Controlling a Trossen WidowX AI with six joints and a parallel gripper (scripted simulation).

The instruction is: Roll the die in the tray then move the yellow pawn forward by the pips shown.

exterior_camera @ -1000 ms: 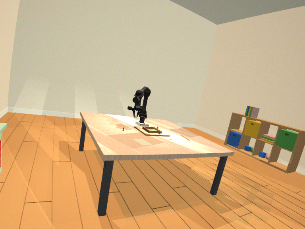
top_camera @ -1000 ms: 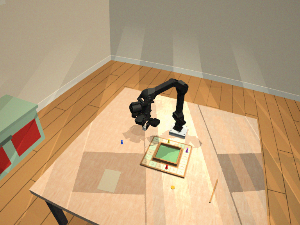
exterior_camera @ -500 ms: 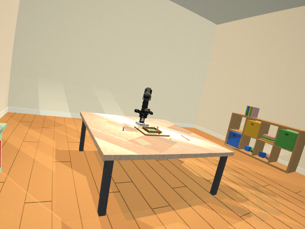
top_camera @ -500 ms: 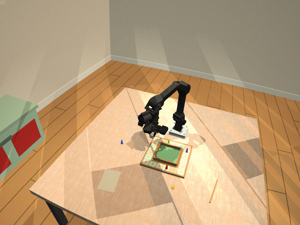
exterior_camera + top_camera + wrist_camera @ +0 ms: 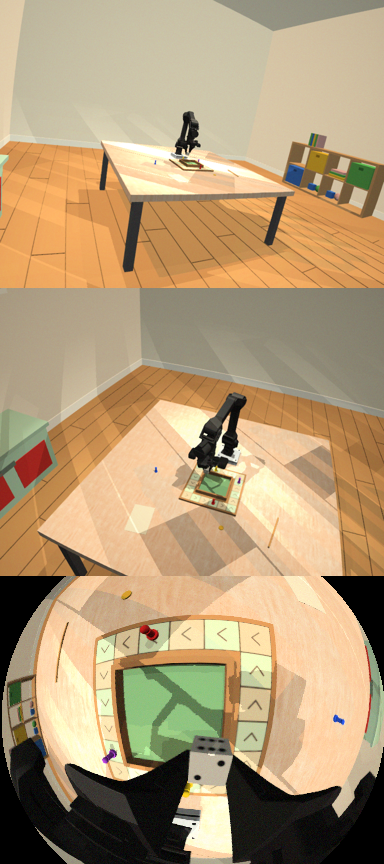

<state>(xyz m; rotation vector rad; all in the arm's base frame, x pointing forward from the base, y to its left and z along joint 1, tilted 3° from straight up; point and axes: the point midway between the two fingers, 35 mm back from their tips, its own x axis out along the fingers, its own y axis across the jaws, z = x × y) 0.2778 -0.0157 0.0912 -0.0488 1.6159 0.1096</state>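
Now: the yellow pawn 11 cm behind my gripper tip, 1 cm to the left of it and 7 cm below it. Also, from my gripper tip: red pawn: 10 cm ahead, 9 cm to the left, 7 cm below; white die: right at my gripper tip; green tray: 1 cm behind, 5 cm to the left, 9 cm below.
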